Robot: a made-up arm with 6 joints. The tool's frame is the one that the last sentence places.
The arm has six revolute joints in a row. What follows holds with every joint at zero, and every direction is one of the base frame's.
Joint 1 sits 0.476 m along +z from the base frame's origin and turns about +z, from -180 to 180 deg.
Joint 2 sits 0.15 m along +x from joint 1 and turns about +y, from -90 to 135 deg.
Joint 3 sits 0.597 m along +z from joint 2 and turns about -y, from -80.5 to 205 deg.
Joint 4 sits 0.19 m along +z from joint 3 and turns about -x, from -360 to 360 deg.
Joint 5 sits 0.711 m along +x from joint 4 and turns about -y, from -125 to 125 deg.
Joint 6 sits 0.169 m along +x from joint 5 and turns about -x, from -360 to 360 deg.
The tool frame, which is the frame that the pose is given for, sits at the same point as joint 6; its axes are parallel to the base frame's.
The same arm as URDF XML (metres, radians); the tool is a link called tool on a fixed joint. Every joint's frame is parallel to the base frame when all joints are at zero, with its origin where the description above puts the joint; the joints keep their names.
<robot name="arm">
  <joint name="tool_fixed" type="fixed">
    <parent link="link6"/>
    <child link="tool"/>
    <origin xyz="0.0000 0.0000 0.0000" rpy="0.0000 0.0000 0.0000"/>
  </joint>
  <joint name="joint 6" type="revolute">
    <parent link="link5"/>
    <child link="link6"/>
    <origin xyz="0.1690 0.0000 0.0000" rpy="0.0000 0.0000 0.0000"/>
    <axis xyz="-1 0 0"/>
    <limit lower="-6.2832" upper="6.2832"/>
  </joint>
  <joint name="joint 5" type="revolute">
    <parent link="link4"/>
    <child link="link5"/>
    <origin xyz="0.7110 0.0000 0.0000" rpy="0.0000 0.0000 0.0000"/>
    <axis xyz="0 -1 0"/>
    <limit lower="-2.1817" upper="2.1817"/>
  </joint>
  <joint name="joint 4" type="revolute">
    <parent link="link3"/>
    <child link="link4"/>
    <origin xyz="0.0000 0.0000 0.1900" rpy="0.0000 0.0000 0.0000"/>
    <axis xyz="-1 0 0"/>
    <limit lower="-6.2832" upper="6.2832"/>
  </joint>
  <joint name="joint 3" type="revolute">
    <parent link="link2"/>
    <child link="link3"/>
    <origin xyz="0.0000 0.0000 0.5970" rpy="0.0000 0.0000 0.0000"/>
    <axis xyz="0 -1 0"/>
    <limit lower="-1.4050" upper="3.5779"/>
  </joint>
  <joint name="joint 2" type="revolute">
    <parent link="link1"/>
    <child link="link2"/>
    <origin xyz="0.1500 0.0000 0.0000" rpy="0.0000 0.0000 0.0000"/>
    <axis xyz="0 1 0"/>
    <limit lower="-1.5708" upper="2.3562"/>
  </joint>
  <joint name="joint 1" type="revolute">
    <parent link="base_link"/>
    <child link="link1"/>
    <origin xyz="0.0000 0.0000 0.4760" rpy="0.0000 0.0000 0.0000"/>
    <axis xyz="0 0 1"/>
    <limit lower="-3.1416" upper="3.1416"/>
  </joint>
  <link name="base_link"/>
  <link name="link1"/>
  <link name="link2"/>
  <link name="link3"/>
  <link name="link4"/>
  <link name="link5"/>
  <link name="link6"/>
  <link name="tool"/>
</robot>

